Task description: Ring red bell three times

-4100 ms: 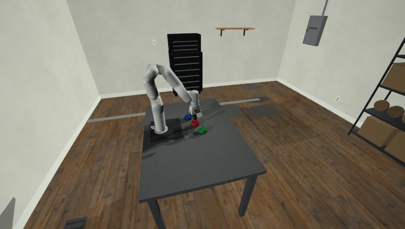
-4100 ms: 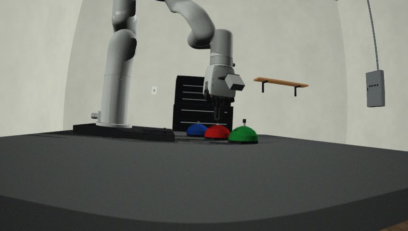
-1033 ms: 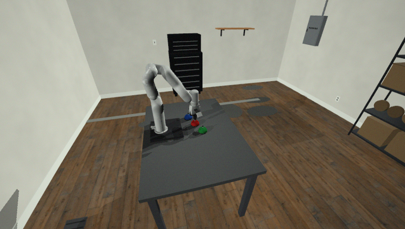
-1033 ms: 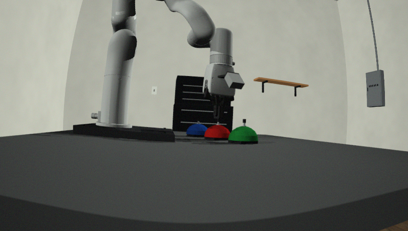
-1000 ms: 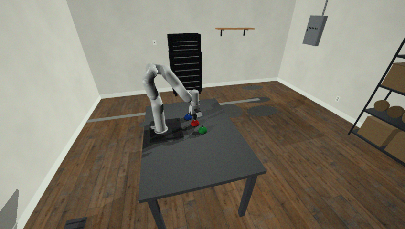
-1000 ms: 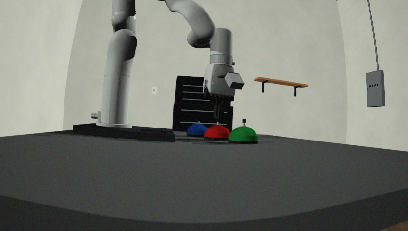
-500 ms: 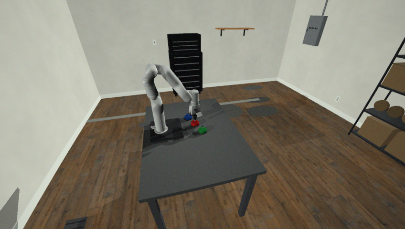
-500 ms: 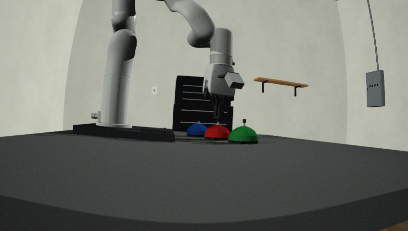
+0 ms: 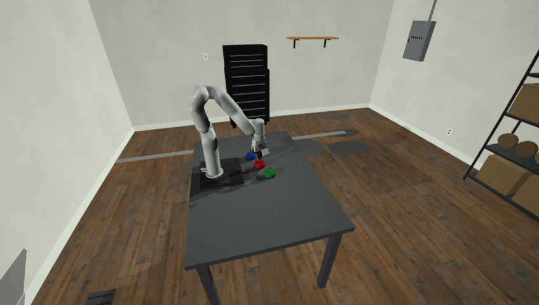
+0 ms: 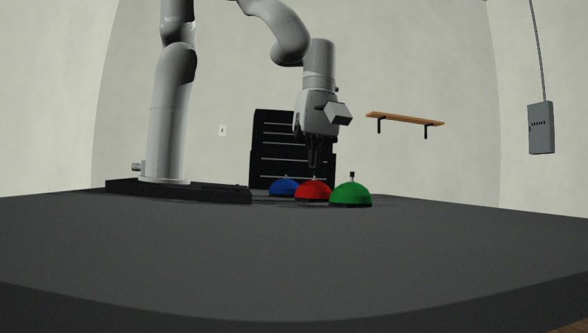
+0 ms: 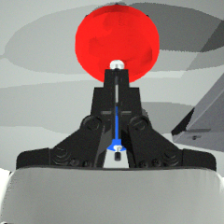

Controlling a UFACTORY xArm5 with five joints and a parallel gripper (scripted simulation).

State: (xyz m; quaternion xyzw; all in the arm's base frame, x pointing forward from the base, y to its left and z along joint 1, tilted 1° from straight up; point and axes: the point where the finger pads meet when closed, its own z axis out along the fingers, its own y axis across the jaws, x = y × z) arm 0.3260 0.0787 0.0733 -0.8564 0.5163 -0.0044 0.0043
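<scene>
Right now the red bell is 50 mm below my hand. The rest, counted from my hand: blue bell: 120 mm to the left, 60 mm behind, 50 mm below; then green bell: 120 mm to the right, 60 mm ahead, 50 mm below.
</scene>
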